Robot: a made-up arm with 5 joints.
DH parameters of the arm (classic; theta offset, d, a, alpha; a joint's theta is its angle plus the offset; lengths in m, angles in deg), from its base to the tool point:
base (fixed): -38.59 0 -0.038 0
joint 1: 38.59 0.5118 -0.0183 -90
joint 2: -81.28 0 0.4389 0
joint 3: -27.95 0 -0.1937 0
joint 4: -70.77 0.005 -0.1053 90
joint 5: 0 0.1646 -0.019 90
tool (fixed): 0 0.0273 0 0
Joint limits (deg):
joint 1: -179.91..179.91
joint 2: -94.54..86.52
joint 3: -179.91..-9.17
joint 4: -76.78..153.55
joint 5: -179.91..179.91
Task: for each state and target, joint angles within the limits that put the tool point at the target. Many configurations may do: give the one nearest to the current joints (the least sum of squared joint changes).
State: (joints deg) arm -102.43 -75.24 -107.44 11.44 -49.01
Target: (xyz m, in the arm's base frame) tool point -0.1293 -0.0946 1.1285
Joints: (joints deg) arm -129.34 -32.06 -74.50 28.60 -42.98
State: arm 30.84 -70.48 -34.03 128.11 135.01
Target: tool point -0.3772 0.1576 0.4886
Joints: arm -19.08 -94.33 -9.27 153.55 138.65
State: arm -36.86 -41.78 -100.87 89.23 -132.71
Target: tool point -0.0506 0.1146 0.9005
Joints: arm -53.13 -56.24 -80.91 106.51 -135.86
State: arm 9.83 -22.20 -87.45 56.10 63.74
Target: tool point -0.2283 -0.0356 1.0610
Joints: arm 10.07 -63.62 -92.37 60.49 65.30
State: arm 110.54 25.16 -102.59 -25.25 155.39
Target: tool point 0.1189 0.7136 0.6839
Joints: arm 76.13 47.60 -94.58 -20.35 153.72
